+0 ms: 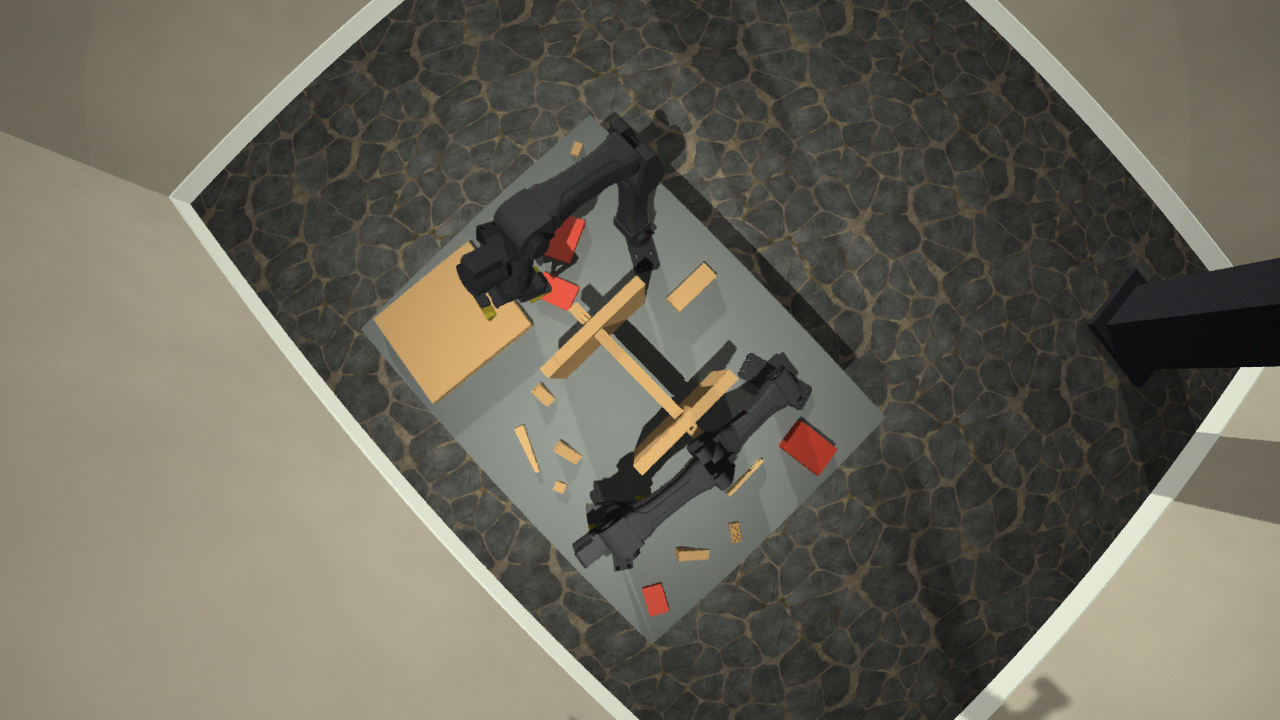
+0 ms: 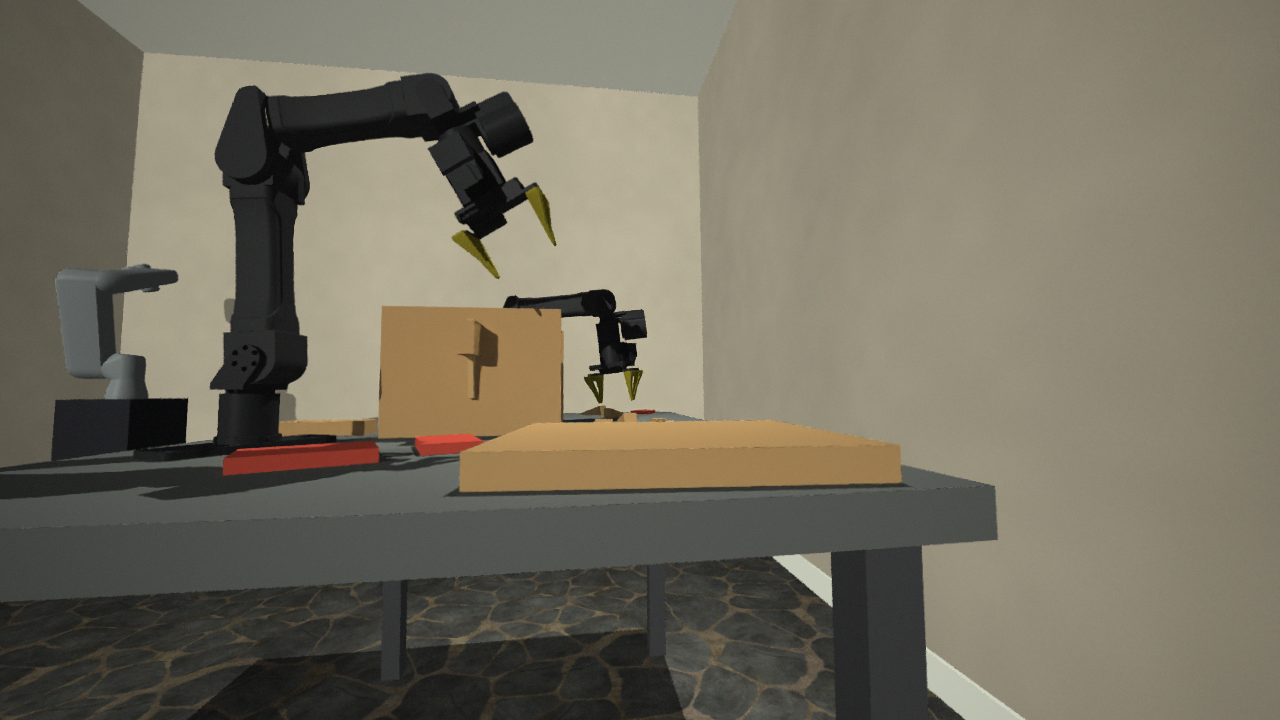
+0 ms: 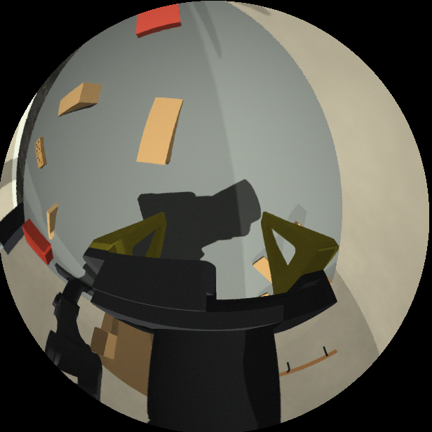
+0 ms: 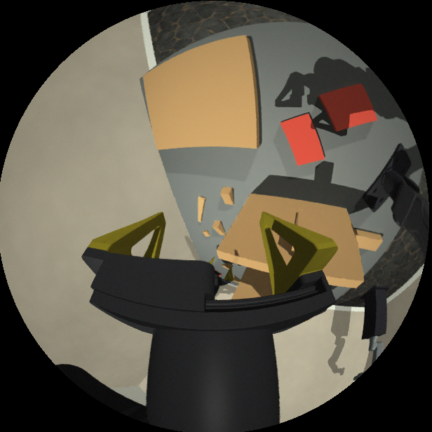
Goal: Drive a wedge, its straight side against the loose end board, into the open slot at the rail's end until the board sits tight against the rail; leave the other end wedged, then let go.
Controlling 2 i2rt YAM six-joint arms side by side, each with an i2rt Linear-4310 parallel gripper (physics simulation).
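Places are measured from the left arm's base along level axes (x ahead, y left, z up), in metres.
Pixels of known places: left gripper, fingertip midpoint: (image 2: 616, 401); right gripper, fingertip midpoint: (image 1: 509, 309) (image 2: 526, 261); left arm's base, origin of the base link: (image 1: 774, 382); right arm's base, origin of the base link: (image 1: 638, 237).
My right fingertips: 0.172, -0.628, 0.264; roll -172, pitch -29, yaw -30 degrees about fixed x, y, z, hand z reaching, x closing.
Ahead of a thing's pixels: the offset from my right fingertips to its top centre, as dx, dy, dz. "spot": to the spot under its first point.
The rail @[-0.014, +0.291, -0.068] (image 1: 638, 374) joins two upright boards. A narrow upright wedge shows at the rail end on the outer face of one board @[-0.054, +0.160, -0.047] (image 1: 617, 306) (image 2: 420, 367) (image 4: 250, 220). The other board @[spot: +0.111, +0.411, -0.047] (image 1: 657, 450) (image 3: 132, 357) stands beside the left arm; a rail end sticks out of it, and its slot cannot be made out. My left gripper (image 2: 616, 400) (image 3: 213, 216) is open and empty, pointing down above the table, with a wedge-like piece (image 3: 160, 131) lying ahead of its fingers. A long tapered piece @[+0.302, +0.136, -0.255] (image 1: 528, 447) (image 4: 201, 208) lies farther left. My right gripper (image 2: 526, 259) (image 4: 212, 217) is open and empty, high up.
A big wooden slab @[+0.108, -0.218, -0.234] (image 1: 452, 326) (image 2: 680, 465) (image 4: 205, 100) lies below the right gripper. Small blocks @[+0.260, +0.230, -0.236] (image 1: 567, 450) @[+0.157, +0.098, -0.238] (image 1: 542, 394) @[+0.340, +0.653, -0.235] (image 1: 691, 553) and a speckled block @[+0.234, +0.727, -0.255] (image 1: 735, 531) (image 3: 40, 152) lie about. Red blocks @[+0.498, +0.628, -0.254] (image 1: 655, 598) @[-0.058, +0.786, -0.227] (image 1: 807, 445) (image 4: 302, 140) lie on the table.
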